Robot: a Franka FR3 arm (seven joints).
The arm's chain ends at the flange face. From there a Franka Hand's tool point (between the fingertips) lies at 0.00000 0.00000 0.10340 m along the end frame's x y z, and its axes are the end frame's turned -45 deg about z.
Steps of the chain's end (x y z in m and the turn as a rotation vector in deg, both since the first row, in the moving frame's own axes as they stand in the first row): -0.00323, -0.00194, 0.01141, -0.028, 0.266, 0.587; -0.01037, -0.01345, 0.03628, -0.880, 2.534, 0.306
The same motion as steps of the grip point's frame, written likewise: -0.00061, -0.00328, 0.01141, -0.208, 0.168, 0.587; 0.00428, -0.01248, 0.03617, -2.414, 1.170, 0.306
